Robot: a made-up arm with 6 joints.
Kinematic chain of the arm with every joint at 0, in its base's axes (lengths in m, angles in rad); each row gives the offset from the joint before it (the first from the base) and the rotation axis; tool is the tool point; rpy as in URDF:
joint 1: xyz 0 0 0.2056 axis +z
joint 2: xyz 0 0 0 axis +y
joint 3: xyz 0.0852 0 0.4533 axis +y
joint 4: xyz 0.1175 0 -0.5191 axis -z
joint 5: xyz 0 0 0 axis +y
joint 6: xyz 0.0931 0 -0.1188 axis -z
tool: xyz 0 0 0 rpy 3.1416 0 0
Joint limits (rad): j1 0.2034..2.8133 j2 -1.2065..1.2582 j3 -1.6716..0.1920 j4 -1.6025..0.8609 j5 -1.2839..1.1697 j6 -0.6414..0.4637
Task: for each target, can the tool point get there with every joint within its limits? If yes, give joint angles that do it. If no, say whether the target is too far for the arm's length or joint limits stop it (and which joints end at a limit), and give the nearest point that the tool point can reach.
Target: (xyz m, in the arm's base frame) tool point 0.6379 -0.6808 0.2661
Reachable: no: joint limits stop it (at a limit: joint 1, joint 4) | nearest point 0.5003 -0.0137 0.2661 | short by 0.681 m
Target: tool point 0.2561 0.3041 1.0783
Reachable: yes | joints 0.9210 -0.3465 -1.5299 0.1426 -0.5292 0.3748
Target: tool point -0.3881 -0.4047 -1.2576
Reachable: no: too far | nearest point -0.3645 0.0522 -0.3961 | short by 0.975 m
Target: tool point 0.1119 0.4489 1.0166
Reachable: yes | joints 1.2465 -0.2650 -1.4787 -0.2534 -0.6952 0.1135
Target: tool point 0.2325 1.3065 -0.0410
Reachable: no: too far | nearest point 0.1737 0.9761 0.0214 | short by 0.341 m
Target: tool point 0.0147 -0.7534 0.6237
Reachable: no: joint limits stop it (at a limit: joint 2, joint 3, joint 5) | nearest point 0.0102 -0.5213 0.9613 | short by 0.410 m
